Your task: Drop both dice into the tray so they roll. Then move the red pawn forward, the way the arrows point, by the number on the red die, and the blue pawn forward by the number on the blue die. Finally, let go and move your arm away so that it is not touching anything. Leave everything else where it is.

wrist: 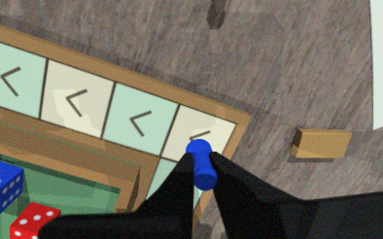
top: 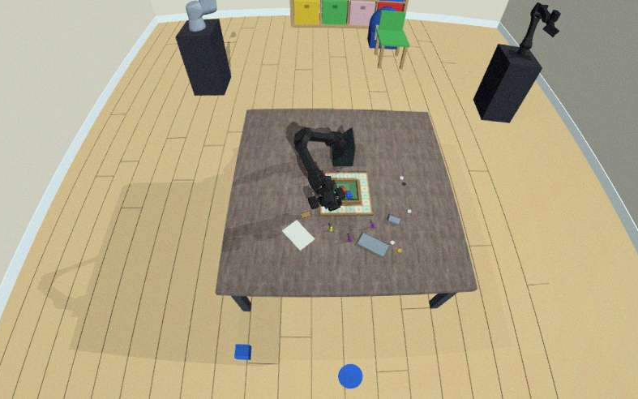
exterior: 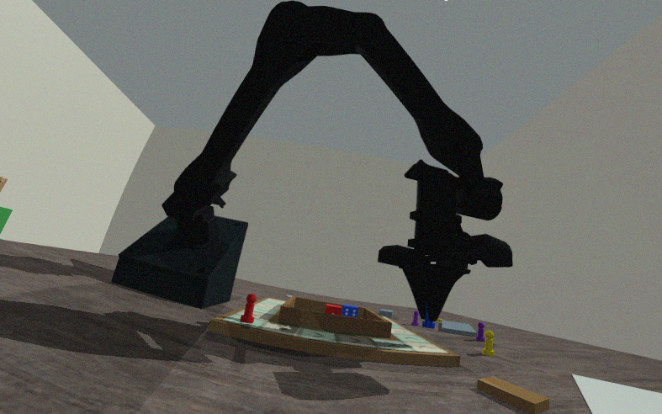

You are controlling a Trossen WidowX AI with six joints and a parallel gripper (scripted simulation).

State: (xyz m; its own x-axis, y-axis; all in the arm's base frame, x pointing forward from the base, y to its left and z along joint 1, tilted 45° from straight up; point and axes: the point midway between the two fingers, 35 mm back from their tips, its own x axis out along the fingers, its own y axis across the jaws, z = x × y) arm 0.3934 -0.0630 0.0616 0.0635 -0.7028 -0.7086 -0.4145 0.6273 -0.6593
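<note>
My gripper tip is 11 cm short of the yellow pawn, 3 cm to the right of it and 3 cm above it. Also, from my gripper tip: white card 15 cm ahead, 14 cm to the right, 5 cm below; then blue pawn 1 cm above; then wooden block 11 cm to the right, 4 cm below, 3 cm ahead.
</note>
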